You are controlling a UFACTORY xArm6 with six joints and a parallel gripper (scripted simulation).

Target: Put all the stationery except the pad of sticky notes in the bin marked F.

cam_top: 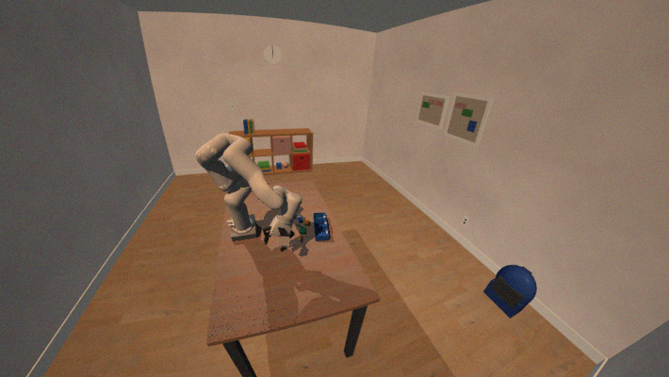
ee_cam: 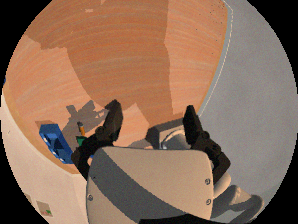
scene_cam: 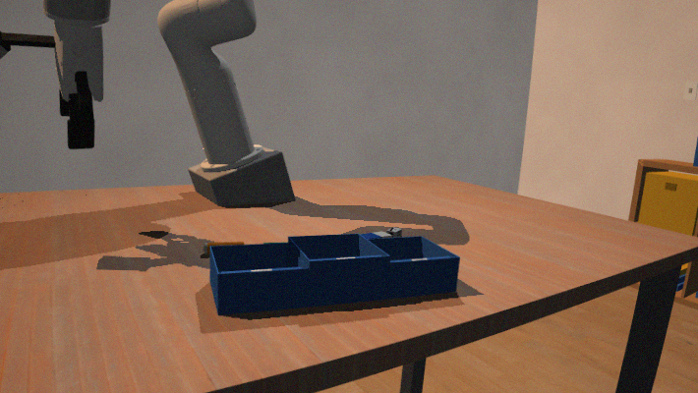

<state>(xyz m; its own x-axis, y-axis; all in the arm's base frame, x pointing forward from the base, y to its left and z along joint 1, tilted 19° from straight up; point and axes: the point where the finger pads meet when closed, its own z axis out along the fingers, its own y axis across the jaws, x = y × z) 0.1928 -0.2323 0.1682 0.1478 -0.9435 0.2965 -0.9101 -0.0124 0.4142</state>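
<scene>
My hand is 300 mm short of the three joined blue bins, 250 mm to the right of it and 130 mm above it. The rest, counted from my hand: thin green stick (160 mm ahead, 300 mm to the left, 140 mm below); green block (180 mm ahead, 240 mm to the left, 140 mm below); orange marker (150 mm ahead, 170 mm to the left, 140 mm below).
</scene>
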